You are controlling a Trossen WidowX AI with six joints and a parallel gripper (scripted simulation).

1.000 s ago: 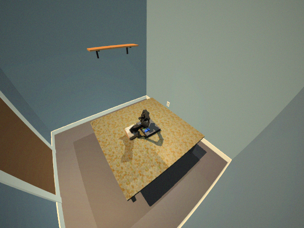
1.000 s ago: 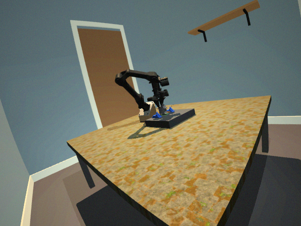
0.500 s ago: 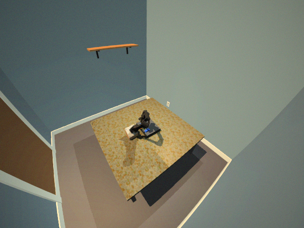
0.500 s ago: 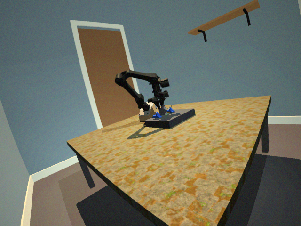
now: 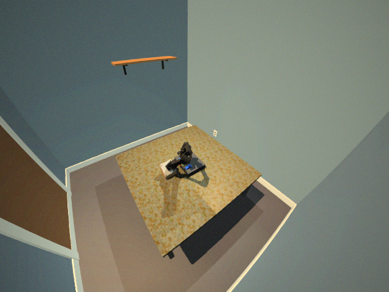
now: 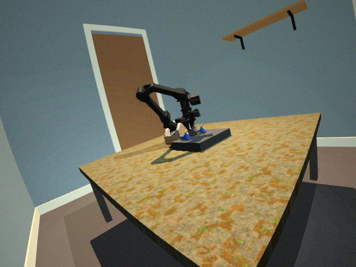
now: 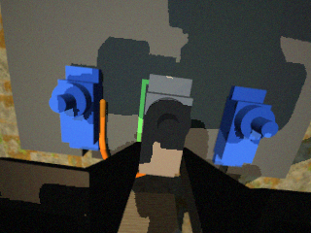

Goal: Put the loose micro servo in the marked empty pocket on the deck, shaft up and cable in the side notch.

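Right now my gripper tip is 120 mm short of the dark grey deck, 60 mm above it and 20 mm to the left of it.
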